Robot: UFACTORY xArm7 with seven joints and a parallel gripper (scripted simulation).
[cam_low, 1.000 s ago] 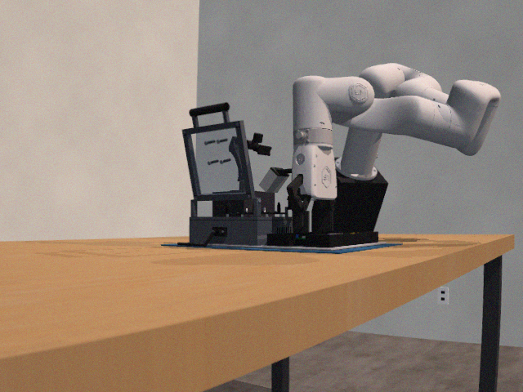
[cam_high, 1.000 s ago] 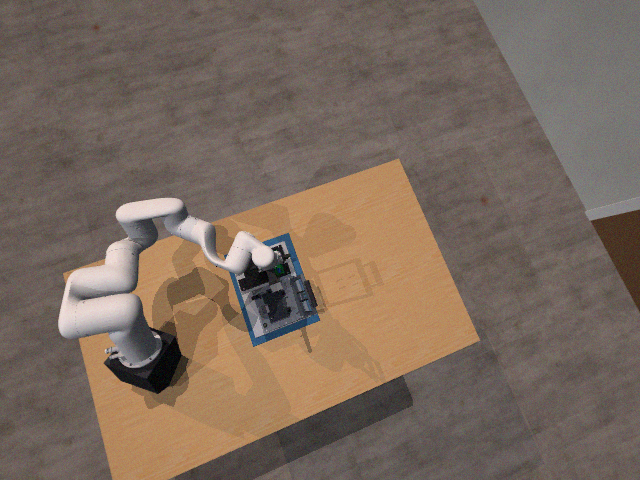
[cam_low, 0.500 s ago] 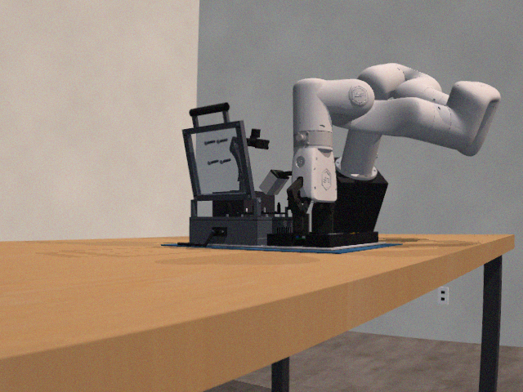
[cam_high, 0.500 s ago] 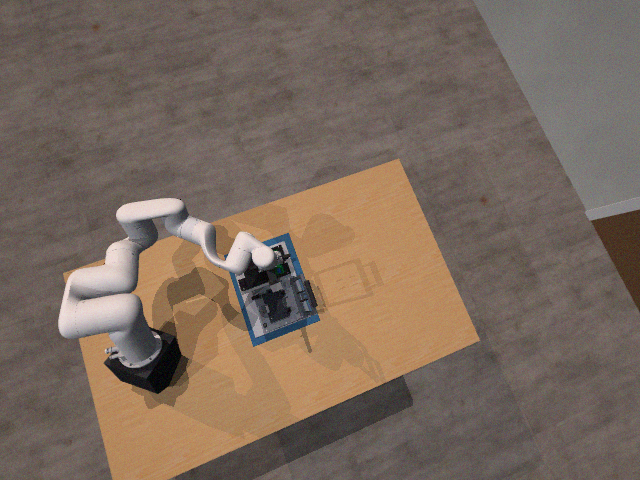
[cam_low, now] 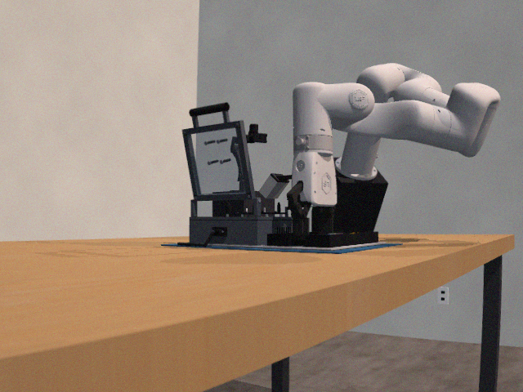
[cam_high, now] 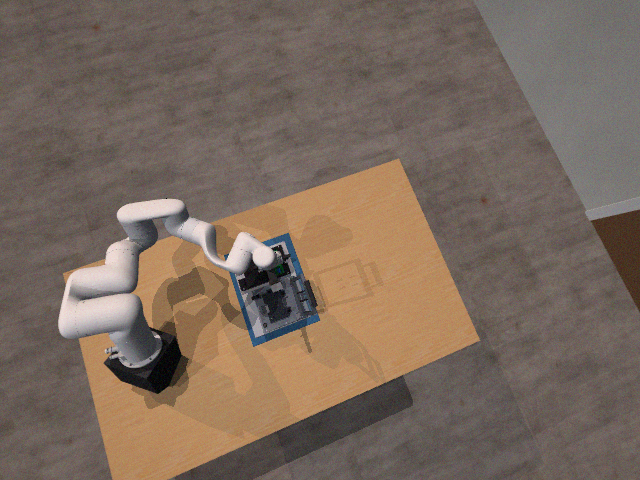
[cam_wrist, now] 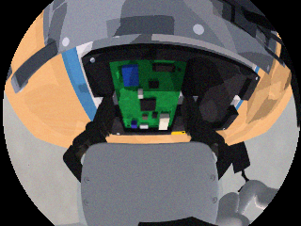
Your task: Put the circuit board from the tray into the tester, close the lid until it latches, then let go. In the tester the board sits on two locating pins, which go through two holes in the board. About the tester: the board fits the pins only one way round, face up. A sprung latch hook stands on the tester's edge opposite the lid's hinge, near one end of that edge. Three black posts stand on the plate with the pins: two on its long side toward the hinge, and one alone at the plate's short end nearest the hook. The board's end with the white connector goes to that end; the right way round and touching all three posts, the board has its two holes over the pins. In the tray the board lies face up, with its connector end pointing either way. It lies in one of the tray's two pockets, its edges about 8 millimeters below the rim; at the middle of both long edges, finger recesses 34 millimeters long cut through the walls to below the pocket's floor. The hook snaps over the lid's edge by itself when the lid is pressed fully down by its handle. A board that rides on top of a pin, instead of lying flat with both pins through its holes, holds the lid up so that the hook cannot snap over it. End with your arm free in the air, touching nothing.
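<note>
The green circuit board lies 1 cm below my hand. Round my hand: tester plate 17 cm to the right, 4 cm above, 1 cm behind; latch hook 12 cm to the right, 9 cm behind, 6 cm above; tester 13 cm to the right, 9 cm above, 1 cm ahead.
</note>
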